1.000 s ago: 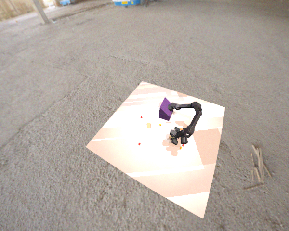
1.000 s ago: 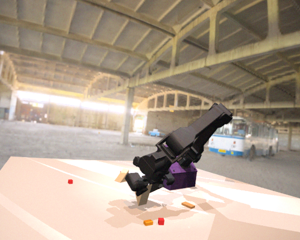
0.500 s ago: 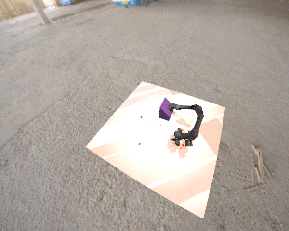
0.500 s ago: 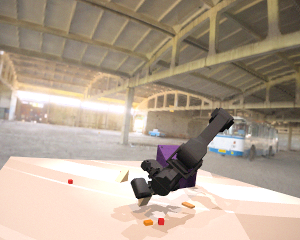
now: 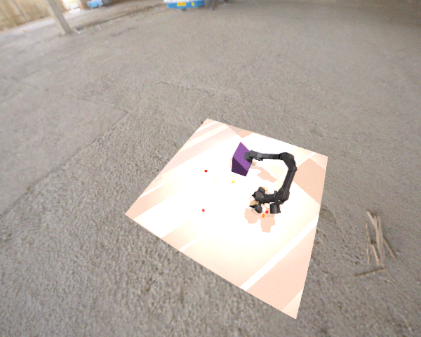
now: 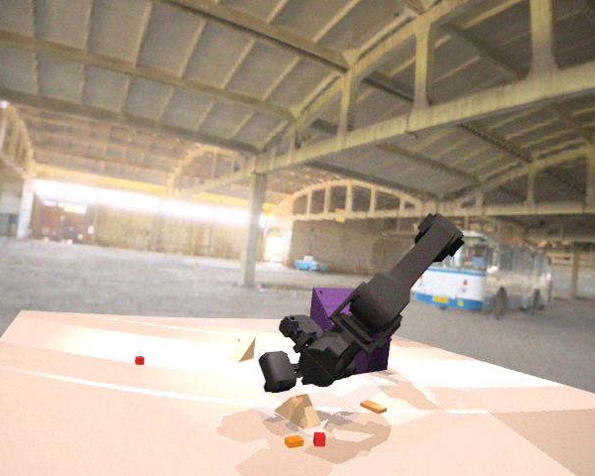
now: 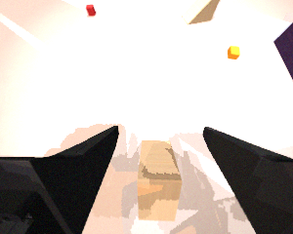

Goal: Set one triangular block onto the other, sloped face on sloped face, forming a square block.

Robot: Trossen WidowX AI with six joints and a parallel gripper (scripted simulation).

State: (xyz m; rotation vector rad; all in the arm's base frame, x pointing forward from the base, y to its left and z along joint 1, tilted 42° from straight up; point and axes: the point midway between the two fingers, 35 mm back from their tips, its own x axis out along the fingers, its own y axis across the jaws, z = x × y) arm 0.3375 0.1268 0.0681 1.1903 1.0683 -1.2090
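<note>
Right now my gripper tip is 5 cm to the right of the tan triangular block and 2 cm above it.
</note>
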